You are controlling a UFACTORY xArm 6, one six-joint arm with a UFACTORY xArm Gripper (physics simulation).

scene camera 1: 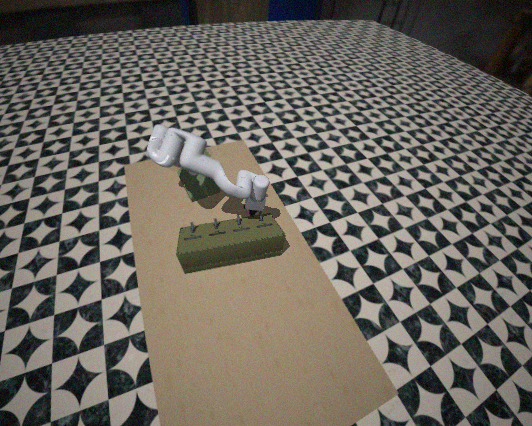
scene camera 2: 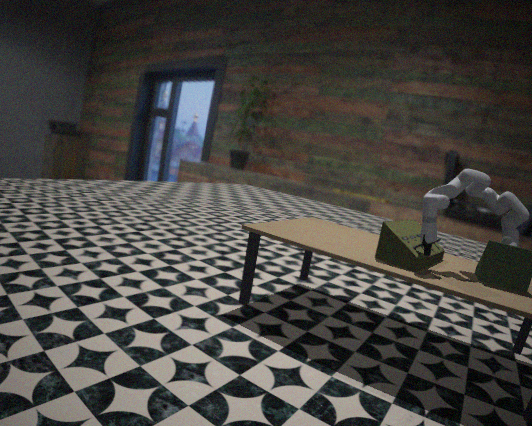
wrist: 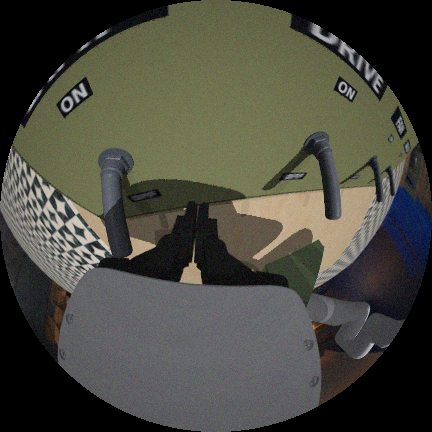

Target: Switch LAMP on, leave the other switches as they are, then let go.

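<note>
The olive switch box has a row of grey levers on its sloped face. In the wrist view the LAMP lever is at the left, below an ON label, and leans down away from it; its name label is cut off. The DRIVE lever is at the right and also leans away from its ON label. My gripper is shut and empty, low at the box's lower edge, between these two levers, with a gap to each in the wrist view.
Two more levers stand beyond DRIVE. A dark green block is by the arm's base. The box stands on a long wooden table.
</note>
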